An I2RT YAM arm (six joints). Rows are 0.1 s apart.
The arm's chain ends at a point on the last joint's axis. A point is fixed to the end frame.
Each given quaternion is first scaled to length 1.
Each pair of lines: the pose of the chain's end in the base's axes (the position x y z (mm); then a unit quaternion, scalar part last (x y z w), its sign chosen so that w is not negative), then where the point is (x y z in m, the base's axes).
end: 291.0, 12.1, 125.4, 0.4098, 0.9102, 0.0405, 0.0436
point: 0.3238 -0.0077 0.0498
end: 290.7, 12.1, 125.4, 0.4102, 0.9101, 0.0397, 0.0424
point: 0.3233 -0.0077 0.0497
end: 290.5, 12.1, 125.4, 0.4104, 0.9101, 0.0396, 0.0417
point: 0.3230 -0.0077 0.0497
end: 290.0, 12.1, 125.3, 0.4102, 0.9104, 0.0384, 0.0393
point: 0.3221 -0.0077 0.0494
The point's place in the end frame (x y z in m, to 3 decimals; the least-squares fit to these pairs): -0.033 0.003 0.078
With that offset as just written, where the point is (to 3 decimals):
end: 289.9, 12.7, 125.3, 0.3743, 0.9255, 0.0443, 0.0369
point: 0.324 -0.004 0.049
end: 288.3, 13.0, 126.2, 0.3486, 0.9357, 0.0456, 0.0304
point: 0.322 -0.001 0.050
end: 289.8, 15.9, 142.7, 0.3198, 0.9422, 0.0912, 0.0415
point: 0.328 0.009 0.068
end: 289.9, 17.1, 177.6, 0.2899, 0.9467, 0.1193, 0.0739
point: 0.335 0.015 0.106
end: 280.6, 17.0, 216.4, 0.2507, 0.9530, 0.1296, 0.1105
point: 0.331 0.018 0.149
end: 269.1, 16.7, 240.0, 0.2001, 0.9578, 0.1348, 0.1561
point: 0.326 0.021 0.178
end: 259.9, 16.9, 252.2, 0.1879, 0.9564, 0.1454, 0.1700
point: 0.319 0.023 0.192
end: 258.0, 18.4, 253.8, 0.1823, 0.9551, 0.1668, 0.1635
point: 0.317 0.028 0.194
